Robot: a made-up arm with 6 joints.
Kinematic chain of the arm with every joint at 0, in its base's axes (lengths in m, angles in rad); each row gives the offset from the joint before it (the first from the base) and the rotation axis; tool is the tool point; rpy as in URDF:
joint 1: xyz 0 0 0.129 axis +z
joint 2: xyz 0 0 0 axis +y
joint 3: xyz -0.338 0 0.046 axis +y
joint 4: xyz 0.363 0 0.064 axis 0.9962 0 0.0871
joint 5: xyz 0 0 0 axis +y
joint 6: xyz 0.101 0 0.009 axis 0.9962 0 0.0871
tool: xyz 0 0 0 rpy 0 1.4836 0
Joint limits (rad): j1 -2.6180..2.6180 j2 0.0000..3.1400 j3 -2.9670..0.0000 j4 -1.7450..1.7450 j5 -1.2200..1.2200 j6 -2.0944..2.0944
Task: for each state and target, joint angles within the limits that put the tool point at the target. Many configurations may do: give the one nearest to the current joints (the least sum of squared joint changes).
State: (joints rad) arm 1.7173 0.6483 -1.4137 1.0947 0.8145 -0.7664
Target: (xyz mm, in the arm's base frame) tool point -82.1 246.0 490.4
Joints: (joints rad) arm 1.6409 0.8880 -0.9808 1.0180 0.8486 -0.7664
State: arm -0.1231 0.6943 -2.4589 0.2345 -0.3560 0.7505
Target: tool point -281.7 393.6 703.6
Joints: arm -0.9619 0.2873 -2.0138 0.1889 -0.3157 0.7505
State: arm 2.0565 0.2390 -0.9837 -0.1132 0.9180 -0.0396
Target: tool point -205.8 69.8 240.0
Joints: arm 2.6180 0.9252 -0.4820 0.5165 1.0132 -0.0396
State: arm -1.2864 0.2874 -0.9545 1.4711 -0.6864 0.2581
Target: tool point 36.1 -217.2 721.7
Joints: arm -1.1790 0.9997 -1.4919 1.3957 -0.5179 0.2581
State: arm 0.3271 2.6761 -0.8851 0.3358 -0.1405 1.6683
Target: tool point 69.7 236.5 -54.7
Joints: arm 1.2606 2.0383 -0.4562 0.3838 0.1557 1.6683
